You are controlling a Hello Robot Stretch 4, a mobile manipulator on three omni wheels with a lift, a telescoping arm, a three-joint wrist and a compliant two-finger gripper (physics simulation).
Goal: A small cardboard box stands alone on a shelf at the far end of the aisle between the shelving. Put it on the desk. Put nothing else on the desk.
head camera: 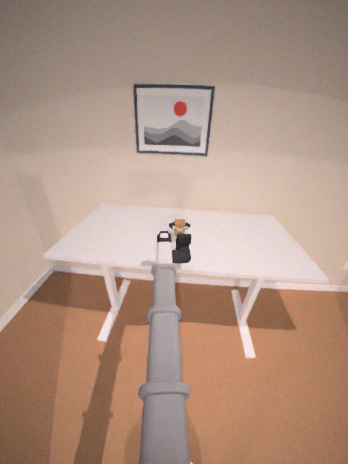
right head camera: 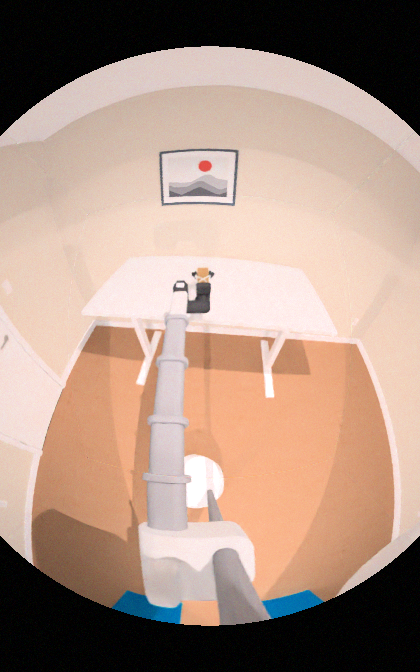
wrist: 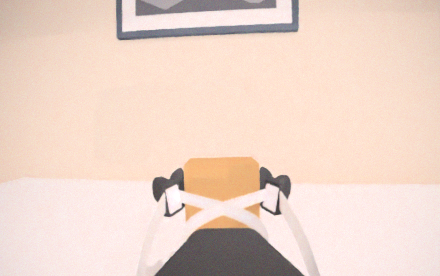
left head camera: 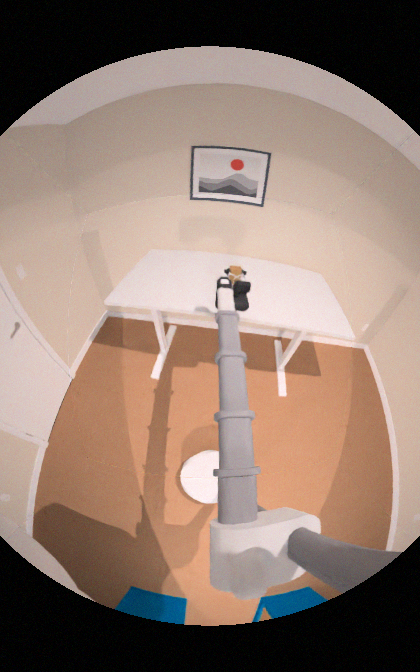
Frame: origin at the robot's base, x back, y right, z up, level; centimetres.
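Seen in the pictures: gripper, fingertip midpoint: (head camera: 179, 223) (wrist: 221, 182).
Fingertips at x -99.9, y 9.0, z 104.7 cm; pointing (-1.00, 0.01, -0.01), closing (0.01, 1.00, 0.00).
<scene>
A point is followed by its place in that frame.
The small cardboard box (head camera: 179, 223) {x -95.9, y 8.6, z 106.8 cm} (left head camera: 235, 270) (right head camera: 202, 272) (wrist: 222, 175) {x -95.6, y 9.0, z 106.3 cm} is orange-brown and sits between the two fingertips. My gripper (head camera: 179, 226) {x -99.9, y 9.0, z 104.7 cm} (left head camera: 235, 272) (right head camera: 202, 275) (wrist: 221, 182) {x -99.9, y 9.0, z 104.7 cm} is shut on it, with a dark pad at each side of the box. In the head views both show over the white desk (head camera: 115, 230) {x -112.3, y -32.9, z 92.3 cm} (left head camera: 165, 280) (right head camera: 135, 287) (wrist: 60, 225) {x -120.0, y -19.5, z 92.3 cm}, near the middle of its width. I cannot tell whether the underside of the box touches the desk top. The lower part of the box is hidden by the crossed finger strips and the dark gripper body.
A framed picture (head camera: 173, 151) {x -153.9, y 6.7, z 138.3 cm} (left head camera: 227, 201) (right head camera: 198, 203) (wrist: 210, 33) {x -154.5, y 7.3, z 136.2 cm} hangs on the wall behind the desk. The grey telescoping arm (head camera: 165, 350) {x -26.2, y 0.3, z 116.1 cm} (left head camera: 234, 390) (right head camera: 170, 395) reaches over the floor to the desk. A white door (left head camera: 30, 370) stands at the left.
</scene>
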